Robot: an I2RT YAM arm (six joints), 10 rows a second.
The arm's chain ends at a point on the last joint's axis. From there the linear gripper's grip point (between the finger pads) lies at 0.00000 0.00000 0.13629 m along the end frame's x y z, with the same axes.
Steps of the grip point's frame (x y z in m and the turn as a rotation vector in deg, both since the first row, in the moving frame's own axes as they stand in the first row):
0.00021 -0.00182 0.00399 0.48 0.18 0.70
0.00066 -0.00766 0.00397 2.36 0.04 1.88
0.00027 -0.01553 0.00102 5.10 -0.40 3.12
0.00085 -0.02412 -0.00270 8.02 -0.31 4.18
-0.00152 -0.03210 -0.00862 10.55 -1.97 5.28
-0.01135 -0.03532 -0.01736 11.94 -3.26 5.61
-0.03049 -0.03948 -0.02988 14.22 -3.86 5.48
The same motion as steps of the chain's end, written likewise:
-0.00023 -0.00068 0.00400 0.48 0.18 0.70
0.00047 -0.00205 0.00409 2.36 0.04 1.88
0.00089 -0.00339 0.00156 5.10 -0.40 3.12
0.00089 -0.00510 -0.00137 8.02 -0.31 4.18
0.00198 -0.00697 -0.00624 10.55 -1.97 5.28
-0.00505 -0.00681 -0.01419 11.94 -3.26 5.61
-0.02303 -0.00564 -0.02540 14.22 -3.86 5.48

